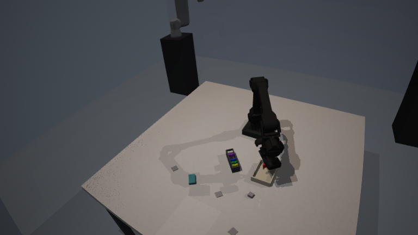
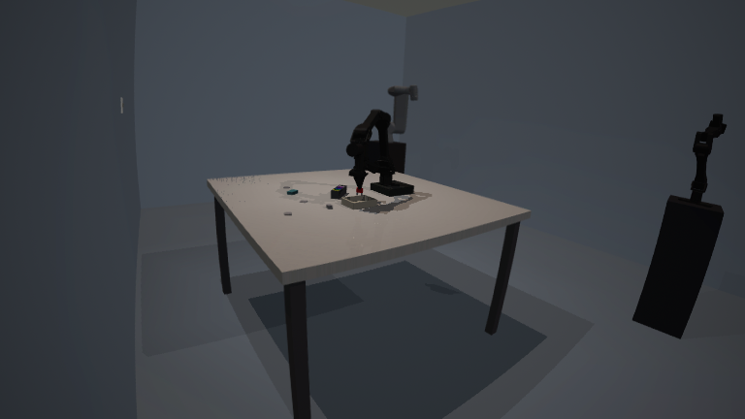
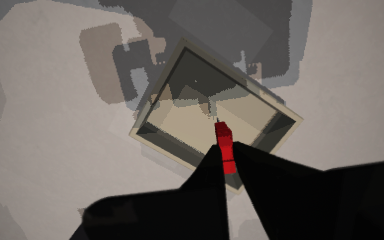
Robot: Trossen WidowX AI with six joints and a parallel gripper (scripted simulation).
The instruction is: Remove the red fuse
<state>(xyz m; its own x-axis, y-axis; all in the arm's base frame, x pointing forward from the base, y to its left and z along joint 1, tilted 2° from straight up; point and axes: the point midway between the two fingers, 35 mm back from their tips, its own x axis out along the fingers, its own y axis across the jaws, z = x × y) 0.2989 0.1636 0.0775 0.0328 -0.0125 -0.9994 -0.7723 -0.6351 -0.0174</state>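
Now: gripper tip 10 mm above the red fuse. The rest, counted from my gripper tip: tan tray: 70 mm below; yellow fuse: 150 mm to the right, 50 mm below, 30 mm ahead; green fuse: 170 mm to the right, 50 mm below, 10 mm ahead.
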